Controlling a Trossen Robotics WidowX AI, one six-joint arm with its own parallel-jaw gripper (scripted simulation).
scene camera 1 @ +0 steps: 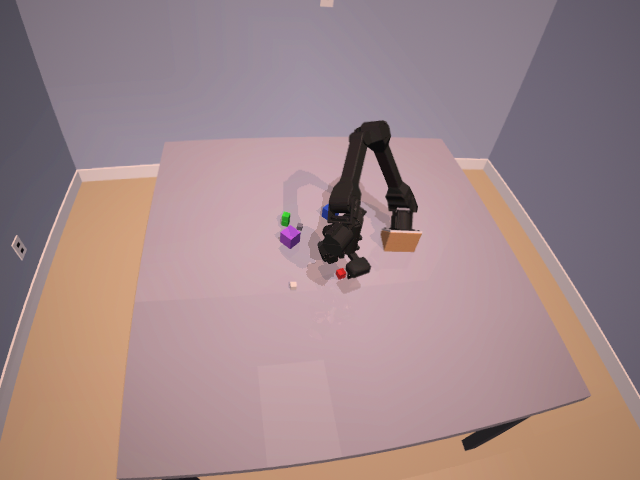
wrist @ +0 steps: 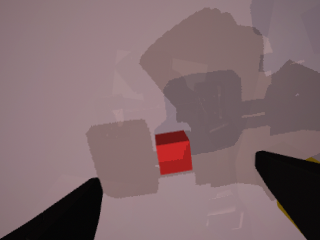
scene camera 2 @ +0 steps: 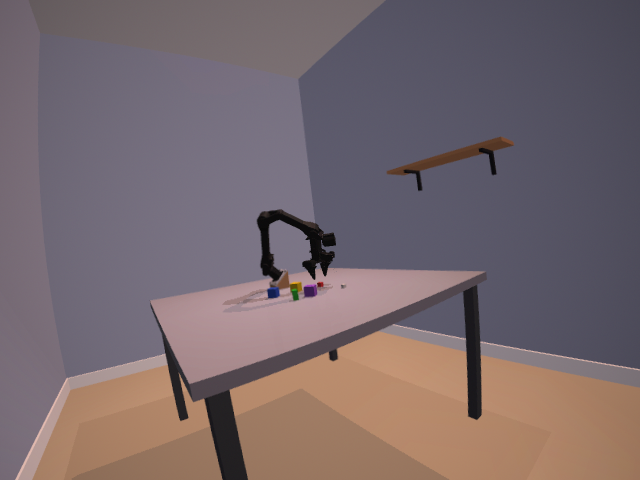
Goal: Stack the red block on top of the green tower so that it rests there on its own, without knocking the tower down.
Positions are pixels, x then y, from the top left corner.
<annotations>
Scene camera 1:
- gripper: 341,267
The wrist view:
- gripper: 179,172
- red block: 174,153
</annotations>
